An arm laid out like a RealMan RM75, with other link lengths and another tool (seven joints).
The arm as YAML. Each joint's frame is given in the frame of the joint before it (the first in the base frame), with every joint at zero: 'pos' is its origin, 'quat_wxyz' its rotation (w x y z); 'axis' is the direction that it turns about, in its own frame. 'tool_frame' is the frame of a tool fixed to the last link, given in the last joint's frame.
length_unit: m
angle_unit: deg
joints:
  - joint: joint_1
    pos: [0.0, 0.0, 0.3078]
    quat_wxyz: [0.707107, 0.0, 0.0, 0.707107]
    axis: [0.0, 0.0, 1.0]
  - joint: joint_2
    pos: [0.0, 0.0, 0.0]
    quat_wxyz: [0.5, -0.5, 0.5, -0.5]
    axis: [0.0, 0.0, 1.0]
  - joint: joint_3
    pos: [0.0, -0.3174, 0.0]
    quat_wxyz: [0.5, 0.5, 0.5, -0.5]
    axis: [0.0, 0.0, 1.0]
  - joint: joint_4
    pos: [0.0, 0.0, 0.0]
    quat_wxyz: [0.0, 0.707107, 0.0, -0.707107]
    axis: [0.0, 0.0, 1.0]
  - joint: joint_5
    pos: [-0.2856, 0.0, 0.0]
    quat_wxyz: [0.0, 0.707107, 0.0, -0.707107]
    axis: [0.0, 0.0, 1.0]
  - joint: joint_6
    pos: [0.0, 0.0, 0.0]
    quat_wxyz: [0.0, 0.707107, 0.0, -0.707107]
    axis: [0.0, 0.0, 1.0]
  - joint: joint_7
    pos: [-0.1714, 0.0, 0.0]
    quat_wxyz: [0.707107, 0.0, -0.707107, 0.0]
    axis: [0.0, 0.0, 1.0]
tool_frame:
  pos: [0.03, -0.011, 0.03]
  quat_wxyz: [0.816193, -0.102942, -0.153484, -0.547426]
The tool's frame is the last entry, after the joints.
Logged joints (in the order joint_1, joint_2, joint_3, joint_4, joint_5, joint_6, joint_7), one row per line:
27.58, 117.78, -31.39, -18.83, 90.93, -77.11, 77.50
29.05, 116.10, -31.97, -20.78, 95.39, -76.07, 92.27
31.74, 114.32, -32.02, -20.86, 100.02, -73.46, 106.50
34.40, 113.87, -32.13, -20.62, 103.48, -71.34, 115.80
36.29, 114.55, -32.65, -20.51, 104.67, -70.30, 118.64
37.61, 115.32, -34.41, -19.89, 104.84, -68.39, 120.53
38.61, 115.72, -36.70, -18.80, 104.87, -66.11, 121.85
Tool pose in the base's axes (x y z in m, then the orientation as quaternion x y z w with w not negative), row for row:
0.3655, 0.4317, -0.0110, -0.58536, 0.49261, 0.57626, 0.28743
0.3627, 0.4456, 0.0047, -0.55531, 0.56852, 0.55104, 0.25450
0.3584, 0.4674, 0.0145, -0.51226, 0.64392, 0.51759, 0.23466
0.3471, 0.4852, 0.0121, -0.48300, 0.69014, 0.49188, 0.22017
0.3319, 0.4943, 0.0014, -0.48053, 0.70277, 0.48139, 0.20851
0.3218, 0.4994, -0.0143, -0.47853, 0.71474, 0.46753, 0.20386
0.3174, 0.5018, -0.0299, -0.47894, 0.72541, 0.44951, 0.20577
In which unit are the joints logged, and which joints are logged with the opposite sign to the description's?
The joints are logged in degrees. Opposite sign: joint_5.
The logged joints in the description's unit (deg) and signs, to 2 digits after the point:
27.58, 117.78, -31.39, -18.83, -90.93, -77.11, 77.50
29.05, 116.10, -31.97, -20.78, -95.39, -76.07, 92.27
31.74, 114.32, -32.02, -20.86, -100.02, -73.46, 106.50
34.40, 113.87, -32.13, -20.62, -103.48, -71.34, 115.80
36.29, 114.55, -32.65, -20.51, -104.67, -70.30, 118.64
37.61, 115.32, -34.41, -19.89, -104.84, -68.39, 120.53
38.61, 115.72, -36.70, -18.80, -104.87, -66.11, 121.85

